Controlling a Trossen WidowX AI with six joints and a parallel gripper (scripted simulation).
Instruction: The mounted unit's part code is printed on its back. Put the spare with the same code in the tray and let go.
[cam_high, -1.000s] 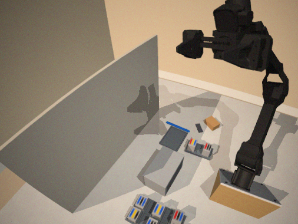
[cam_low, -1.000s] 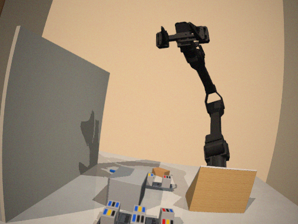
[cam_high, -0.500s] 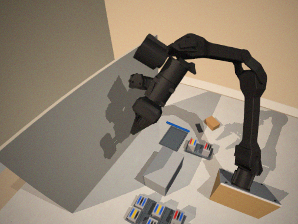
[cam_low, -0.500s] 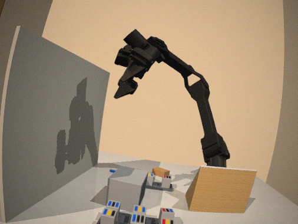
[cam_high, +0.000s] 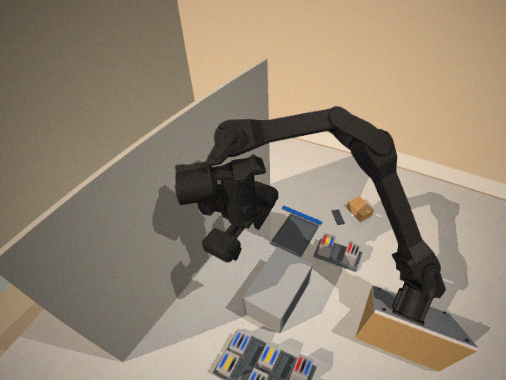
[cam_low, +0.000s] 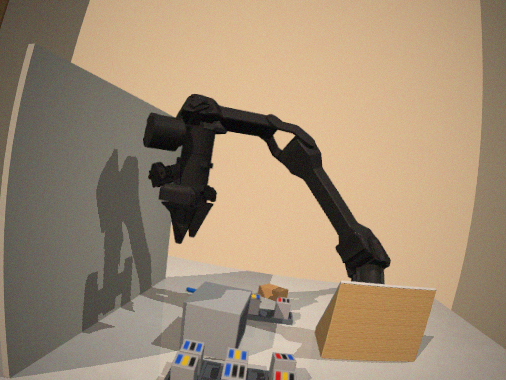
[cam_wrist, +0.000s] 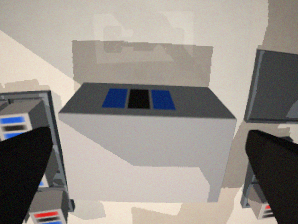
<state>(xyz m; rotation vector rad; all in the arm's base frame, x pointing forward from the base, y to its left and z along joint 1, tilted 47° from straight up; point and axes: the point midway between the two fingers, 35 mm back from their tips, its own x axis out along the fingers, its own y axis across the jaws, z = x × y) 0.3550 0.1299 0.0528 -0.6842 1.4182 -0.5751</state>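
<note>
The grey spare lies 8 cm behind my gripper tip, 15 cm to the left of it and 15 cm below it. From my gripper tip the other things lie so: dark grey tray (2 cm behind, 21 cm to the right, 19 cm below); then tall grey wall panel (15 cm ahead, 3 cm above); then rack (16 cm behind, 20 cm to the right, 19 cm below).
</note>
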